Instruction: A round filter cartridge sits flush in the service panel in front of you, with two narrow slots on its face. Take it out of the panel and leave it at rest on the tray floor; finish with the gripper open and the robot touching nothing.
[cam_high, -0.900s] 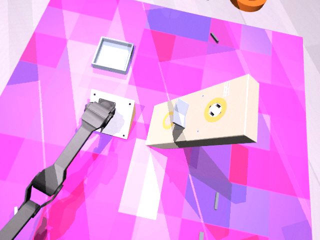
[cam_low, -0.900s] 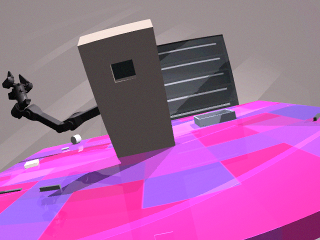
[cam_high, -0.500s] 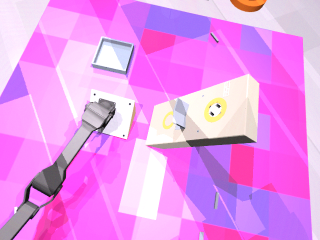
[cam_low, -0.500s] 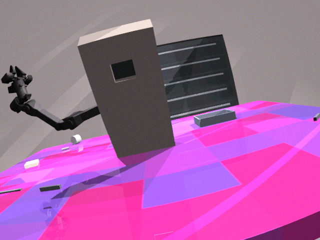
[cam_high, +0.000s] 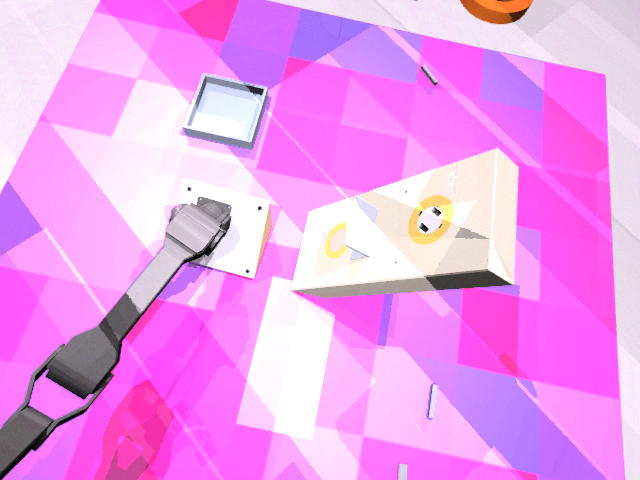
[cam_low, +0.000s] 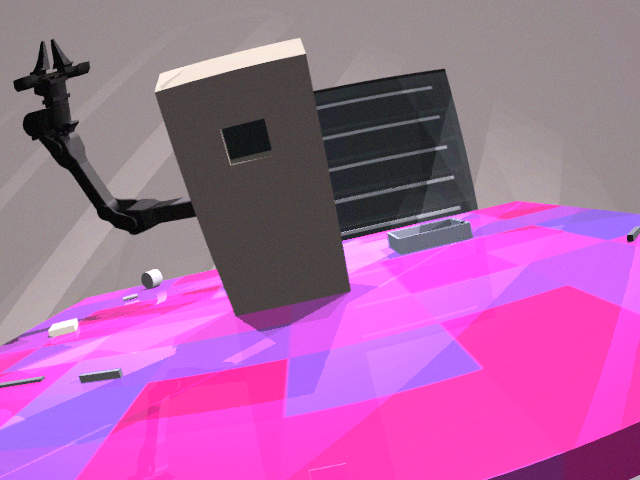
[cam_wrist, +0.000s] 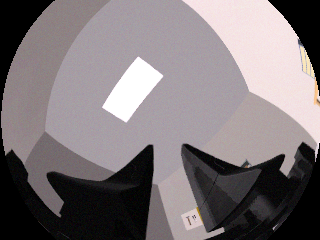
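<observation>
Now: the round filter cartridge 460 mm to the left of my gripper tip, 370 mm below it and 360 mm ahead of it. Also, from my gripper tip: service panel (460 mm to the left, 450 mm below, 310 mm ahead); tray (710 mm to the left, 630 mm below, 100 mm behind).
</observation>
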